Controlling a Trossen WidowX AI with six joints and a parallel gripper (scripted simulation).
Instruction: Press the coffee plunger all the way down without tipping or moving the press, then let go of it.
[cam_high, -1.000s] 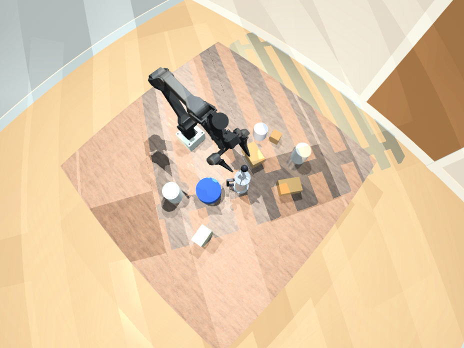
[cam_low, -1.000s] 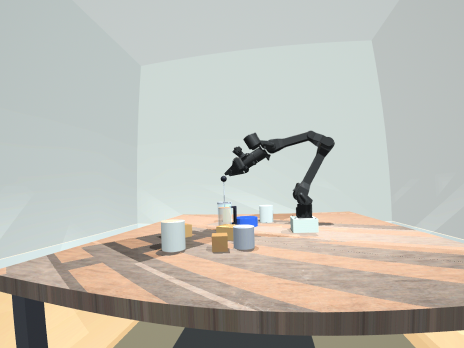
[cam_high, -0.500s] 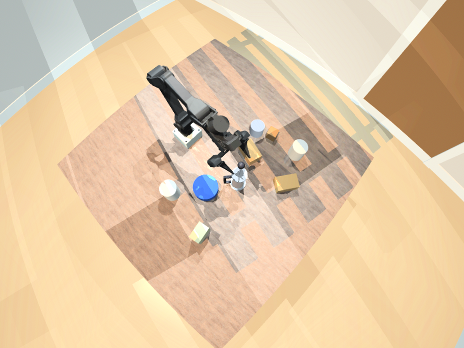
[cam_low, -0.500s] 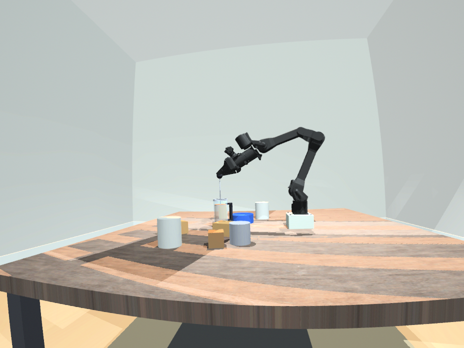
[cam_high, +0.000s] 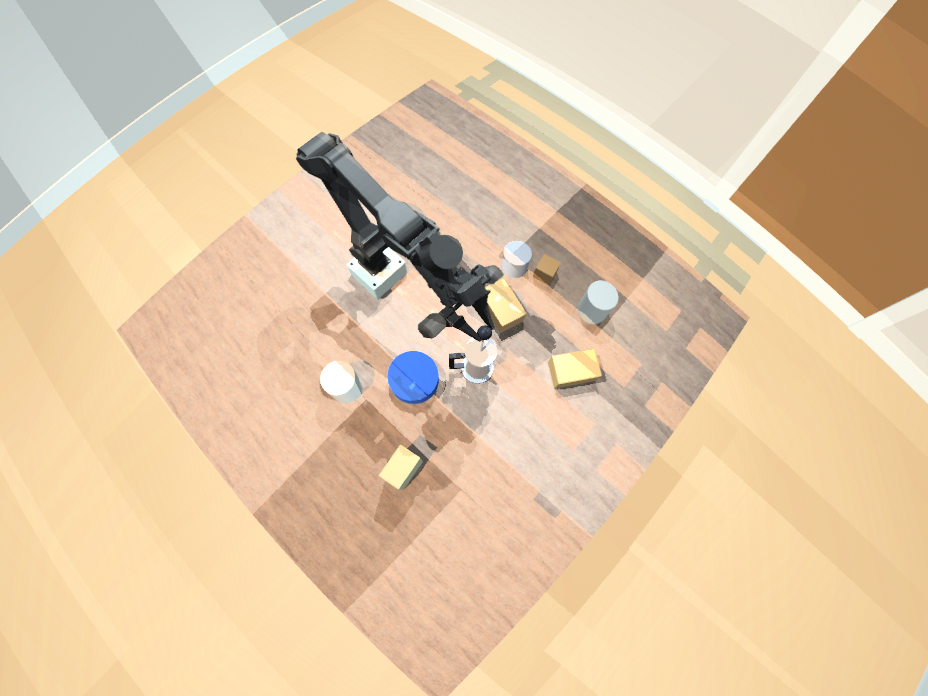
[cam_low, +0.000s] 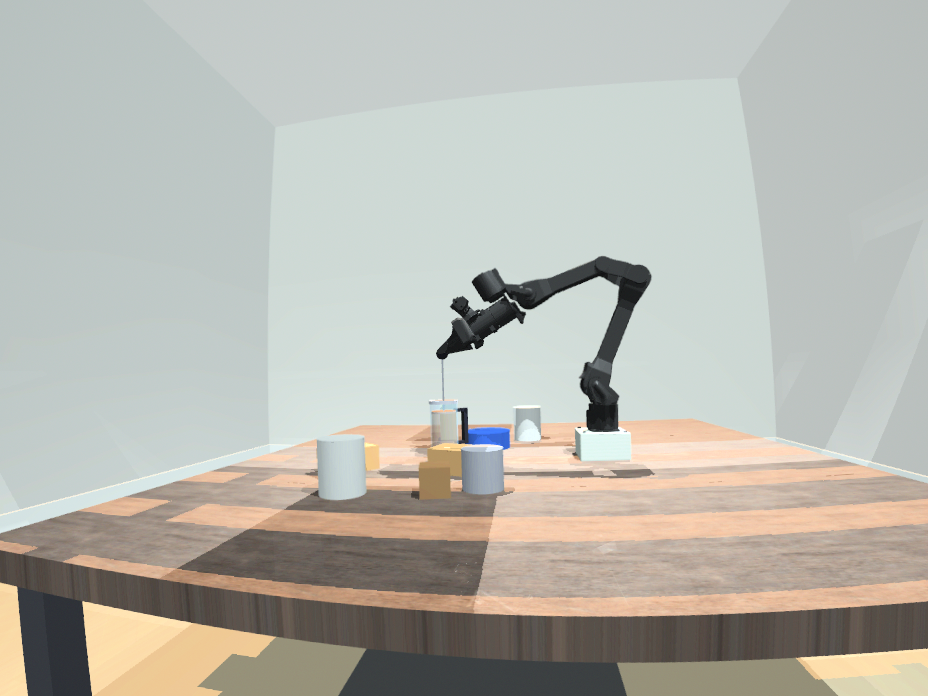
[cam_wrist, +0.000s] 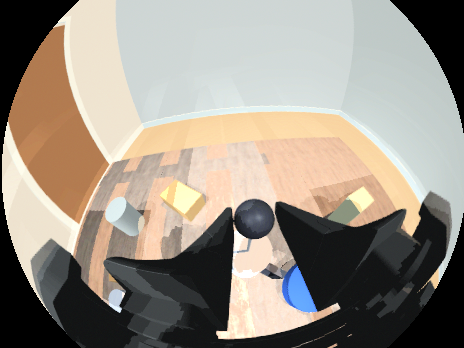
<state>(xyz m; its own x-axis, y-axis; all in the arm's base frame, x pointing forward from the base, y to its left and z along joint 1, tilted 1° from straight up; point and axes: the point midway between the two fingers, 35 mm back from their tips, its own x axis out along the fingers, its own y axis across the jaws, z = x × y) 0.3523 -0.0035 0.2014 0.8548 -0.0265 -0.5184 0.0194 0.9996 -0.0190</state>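
Right now the coffee press is 20 mm behind my gripper tip, 10 mm to the right of it and 130 mm below it. From my gripper tip the other things lie so: small orange cube: 60 mm behind, 320 mm to the left, 230 mm below.
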